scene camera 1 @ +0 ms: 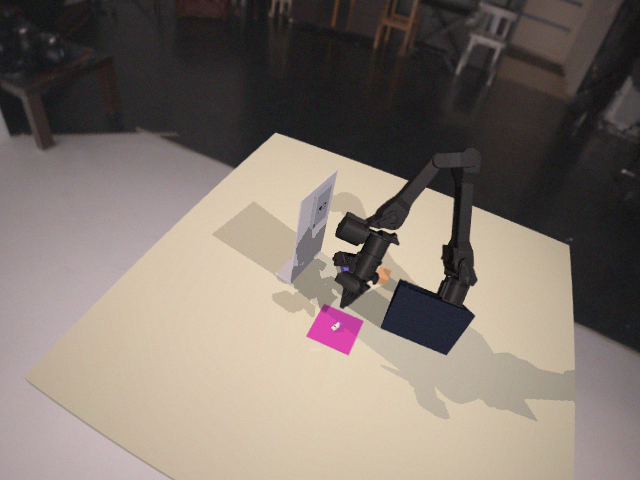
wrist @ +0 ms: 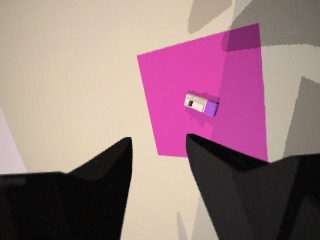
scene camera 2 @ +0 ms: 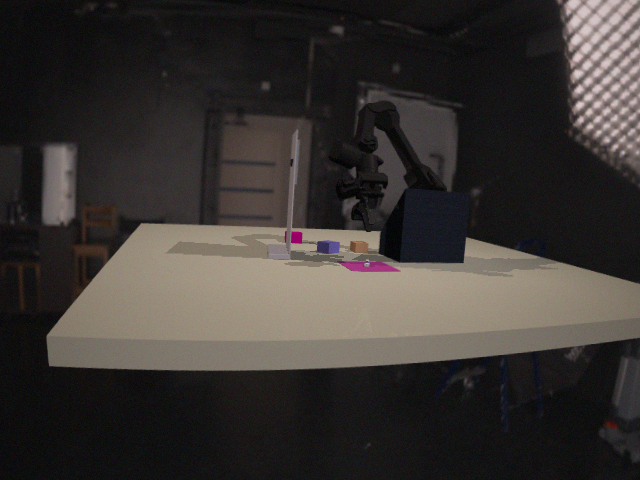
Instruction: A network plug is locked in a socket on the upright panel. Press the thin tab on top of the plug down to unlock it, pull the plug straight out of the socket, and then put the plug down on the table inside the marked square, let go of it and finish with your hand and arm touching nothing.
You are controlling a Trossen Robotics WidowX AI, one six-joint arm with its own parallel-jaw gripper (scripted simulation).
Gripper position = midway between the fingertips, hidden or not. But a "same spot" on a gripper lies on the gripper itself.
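My gripper: visible in scene camera 1 (pixel 343 306), wrist view, scene camera 2. Same spot on the gripper: (wrist: pixel 237 189) and (scene camera 2: pixel 364 213).
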